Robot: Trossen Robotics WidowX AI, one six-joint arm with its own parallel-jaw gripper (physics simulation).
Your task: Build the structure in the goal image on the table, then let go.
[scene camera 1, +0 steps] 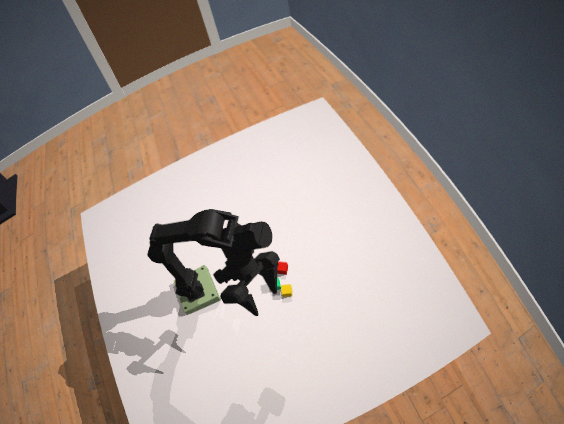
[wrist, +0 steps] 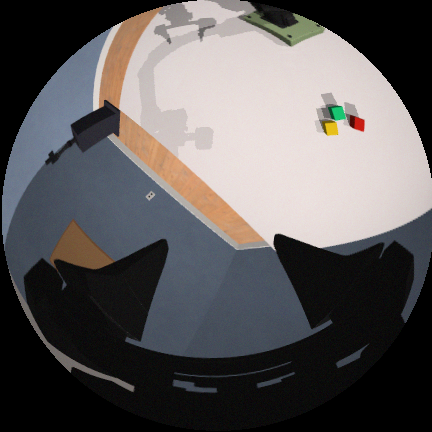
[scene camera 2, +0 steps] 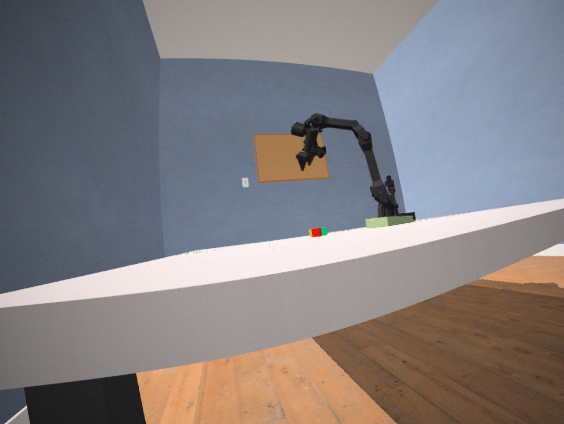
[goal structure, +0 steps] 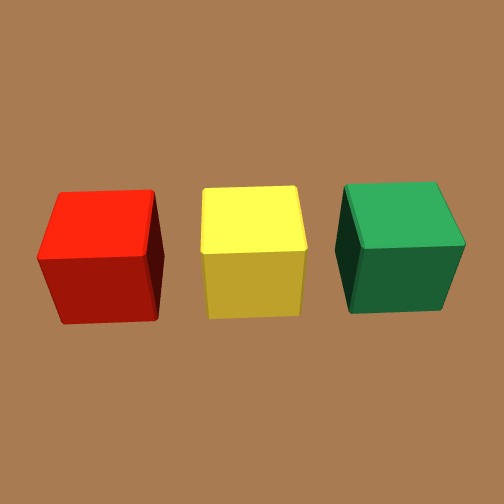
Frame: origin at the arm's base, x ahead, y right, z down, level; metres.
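Where they show: gripper, fingertip midpoint: (scene camera 1: 266, 304) (wrist: 220, 242) (scene camera 2: 305, 168); arm's base at its link origin: (scene camera 1: 194, 291) (scene camera 2: 386, 217).
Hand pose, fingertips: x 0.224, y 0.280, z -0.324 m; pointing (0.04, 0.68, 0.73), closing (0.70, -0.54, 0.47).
Each offset is from my fingertips to the centre of the thing. Level surfaces: height alone.
A red cube {dx +0.094, dy -0.230, dz +0.343 m} (scene camera 1: 283, 268) (scene camera 2: 316, 232) (wrist: 357, 123), a green cube {dx +0.047, dy -0.186, dz +0.343 m} (scene camera 1: 278, 284) (scene camera 2: 324, 231) (wrist: 337, 113) and a yellow cube {dx +0.072, dy -0.145, dz +0.343 m} (scene camera 1: 286, 290) (scene camera 2: 310, 233) (wrist: 330, 128) sit separately stacked on nothing, low on the white table {dz +0.359 m} (scene camera 1: 375, 225) (scene camera 2: 225, 265) (wrist: 250, 75). The green and yellow cubes are very close, corner to corner; I cannot tell if they touch. The red cube stands a little apart. A finger partly hides the green cube in scene camera 1. My gripper (scene camera 1: 266, 303) (scene camera 2: 306, 167) (wrist: 220, 242) is open and empty, high above the table.
The arm stands on a green base plate (scene camera 1: 207, 285) (scene camera 2: 382, 222) (wrist: 295, 35) on the table. A dark box-like object (wrist: 95, 127) shows beyond the table edge in the wrist view. Shadows of the arm fall across the table.
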